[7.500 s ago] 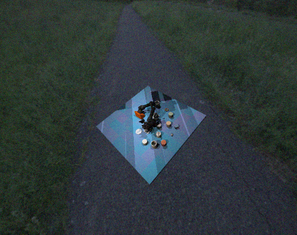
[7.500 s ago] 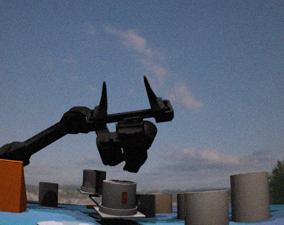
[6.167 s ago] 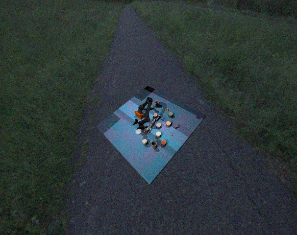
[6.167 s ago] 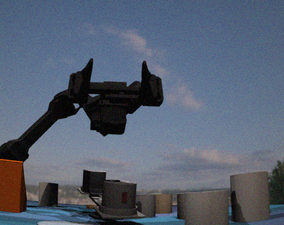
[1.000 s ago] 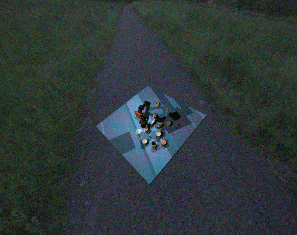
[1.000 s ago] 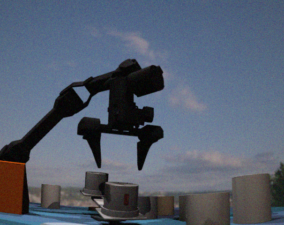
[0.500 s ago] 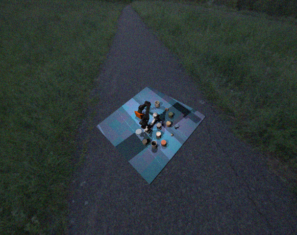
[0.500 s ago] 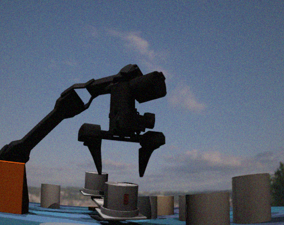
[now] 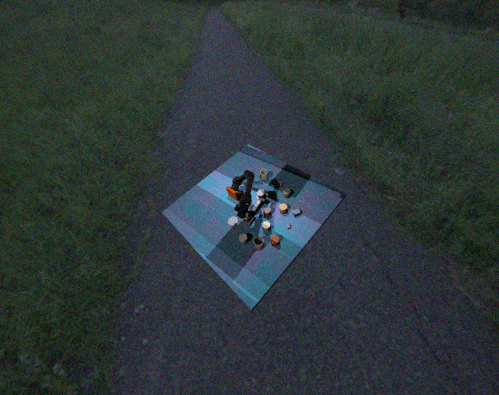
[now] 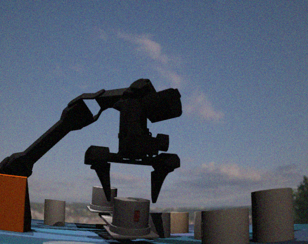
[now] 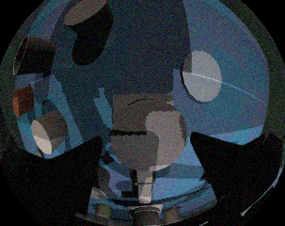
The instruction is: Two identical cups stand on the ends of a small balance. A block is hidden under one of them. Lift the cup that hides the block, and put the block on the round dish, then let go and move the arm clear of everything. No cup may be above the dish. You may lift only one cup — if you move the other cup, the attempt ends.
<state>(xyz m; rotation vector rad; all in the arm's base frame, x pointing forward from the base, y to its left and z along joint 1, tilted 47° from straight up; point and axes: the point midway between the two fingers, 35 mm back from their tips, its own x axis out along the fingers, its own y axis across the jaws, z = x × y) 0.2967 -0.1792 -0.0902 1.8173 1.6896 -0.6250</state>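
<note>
The block is 4 cm below my gripper tip. Also, from my gripper tip: balance beam: 14 cm to the left, 6 cm below; round dish: 11 cm behind, 8 cm to the right, 8 cm below; balance: 1 cm behind, 14 cm to the left, 5 cm below.
</note>
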